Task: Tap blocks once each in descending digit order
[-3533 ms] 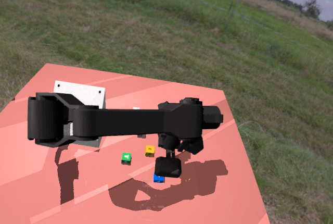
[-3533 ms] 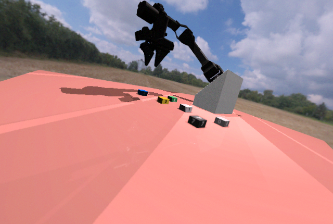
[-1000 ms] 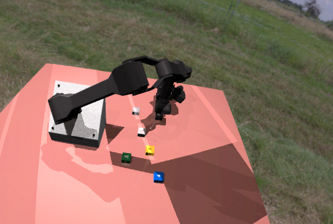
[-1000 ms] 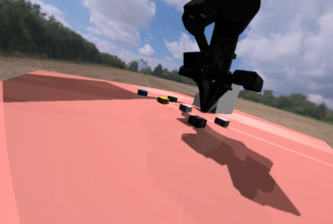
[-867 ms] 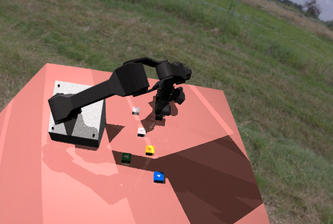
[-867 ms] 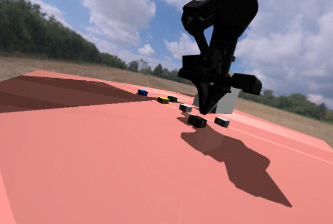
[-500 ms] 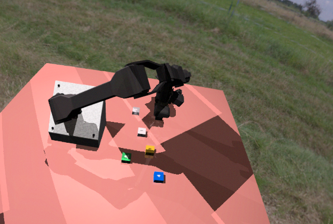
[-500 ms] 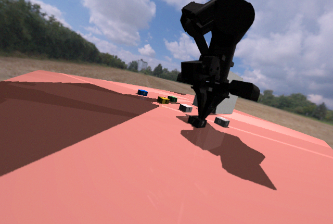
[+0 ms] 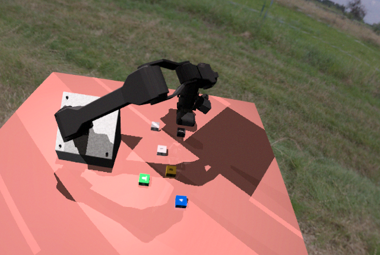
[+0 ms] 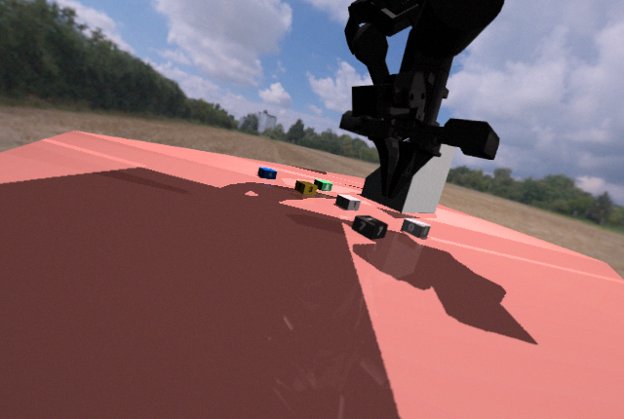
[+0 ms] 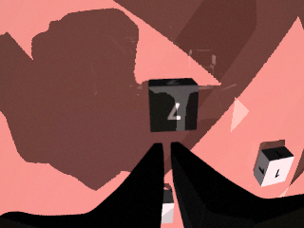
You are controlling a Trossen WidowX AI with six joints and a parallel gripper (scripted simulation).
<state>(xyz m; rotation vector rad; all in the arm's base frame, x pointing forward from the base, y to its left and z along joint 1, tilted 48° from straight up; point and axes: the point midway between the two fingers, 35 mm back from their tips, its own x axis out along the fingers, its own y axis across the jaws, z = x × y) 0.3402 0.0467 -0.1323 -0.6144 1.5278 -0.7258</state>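
Now: gripper tip 4 cm above the black block marked 7, 1 cm to the left of it and 1 cm short of it. Round my gripper tip: grey block marked 0: 10 cm behind, 4 cm below, 1 cm to the left; yellow block marked 3: 20 cm to the right, 4 cm below, 3 cm behind; white block marked 1: 11 cm to the right, 7 cm behind, 4 cm below.
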